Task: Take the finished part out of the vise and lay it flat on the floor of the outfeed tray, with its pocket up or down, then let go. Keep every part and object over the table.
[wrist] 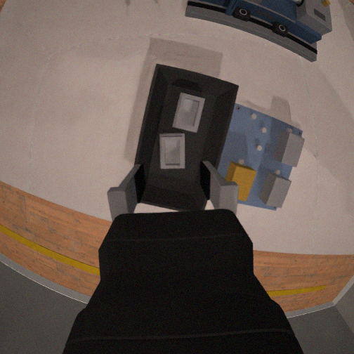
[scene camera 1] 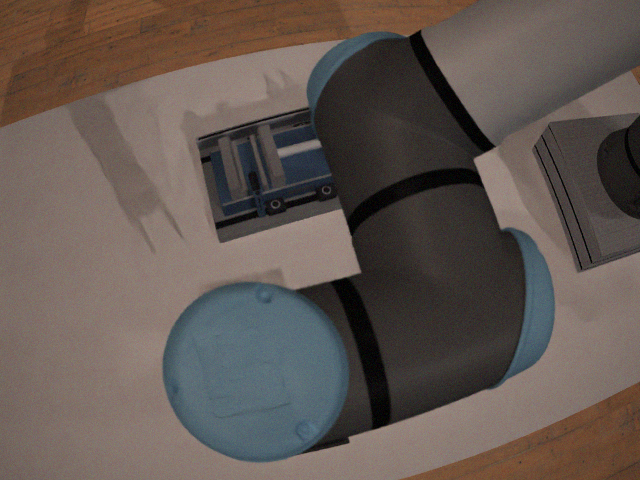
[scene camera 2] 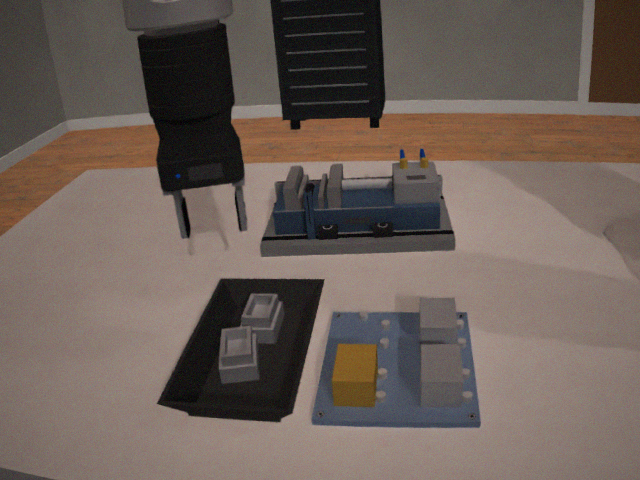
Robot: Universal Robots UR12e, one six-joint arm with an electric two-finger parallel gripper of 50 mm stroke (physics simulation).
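Where they show: gripper, fingertip midpoint: (scene camera 2: 214,230); arm's base, origin of the base link: (scene camera 1: 632,175).
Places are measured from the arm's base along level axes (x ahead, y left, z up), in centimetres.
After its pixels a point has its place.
Observation:
Two light grey parts lie in the black outfeed tray (scene camera 2: 281,382) {x 71.9, y 12.5, z -9.9 cm} (wrist: 215,120), each flat with its pocket up. The front part (scene camera 2: 238,361) {x 76.4, y 11.8, z -7.3 cm} (wrist: 172,150) and the rear part (scene camera 2: 262,317) {x 74.3, y 4.9, z -6.4 cm} (wrist: 189,112) are apart in the wrist view. My gripper (scene camera 2: 214,232) {x 77.0, y 8.9, z 7.3 cm} (wrist: 172,173) is open and empty, its fingers wide apart, high above the tray. The blue and grey vise (scene camera 1: 302,173) {x 61.6, y -22.2, z -5.1 cm} (scene camera 2: 294,222) {x 72.2, y -21.0, z -7.0 cm} (wrist: 265,15) stands behind the tray; no part shows between its jaws. The arm hides the tray and the gripper in scene camera 1.
A blue plate (scene camera 2: 403,366) {x 58.5, y 10.5, z -10.3 cm} (wrist: 272,120) with white pegs lies right of the tray. It bears a yellow block (scene camera 2: 355,372) {x 63.8, y 15.0, z -6.7 cm} (wrist: 241,181) and two grey blocks (scene camera 2: 437,320) {x 54.3, y 7.1, z -6.7 cm} (scene camera 2: 440,377) {x 55.4, y 16.7, z -6.7 cm} (wrist: 290,149) (wrist: 275,190). Blue-tipped nozzles (scene camera 2: 402,157) {x 54.3, y -28.9, z -0.2 cm} (scene camera 2: 423,157) {x 50.9, y -28.4, z -0.2 cm} stand on the vise's right end.

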